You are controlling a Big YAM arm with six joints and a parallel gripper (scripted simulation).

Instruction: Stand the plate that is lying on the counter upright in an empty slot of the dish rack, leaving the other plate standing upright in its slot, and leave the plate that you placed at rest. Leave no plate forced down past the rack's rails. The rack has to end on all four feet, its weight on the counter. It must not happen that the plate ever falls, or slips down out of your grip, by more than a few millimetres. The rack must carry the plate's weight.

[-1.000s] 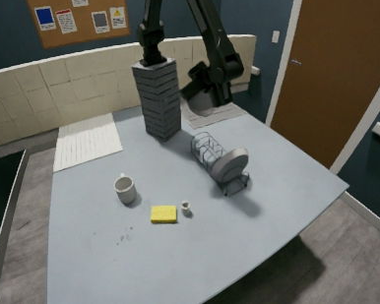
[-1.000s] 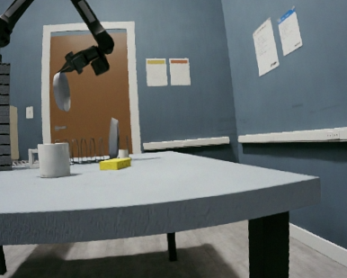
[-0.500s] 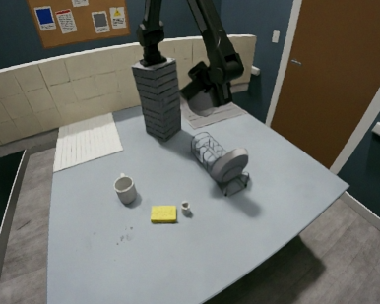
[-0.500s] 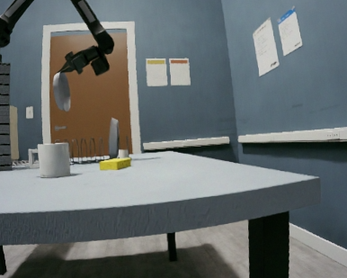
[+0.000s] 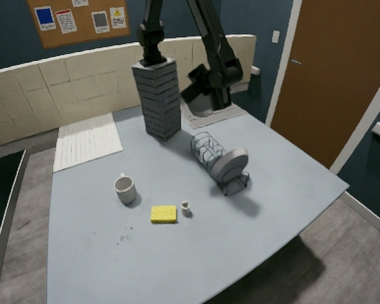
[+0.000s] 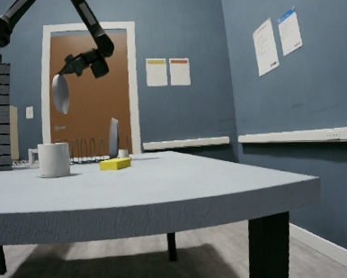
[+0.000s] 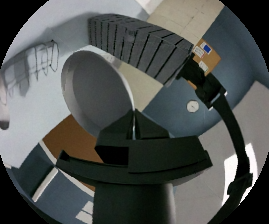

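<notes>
My hand is 8 cm above the white plate and 4 cm to the right of it. From my hand the other things lie so: white draining mat 53 cm to the right, 47 cm behind, 40 cm below; white mug 39 cm to the right, 36 cm below, 9 cm ahead; small white cup 38 cm below, 27 cm ahead, 21 cm to the right.
</notes>
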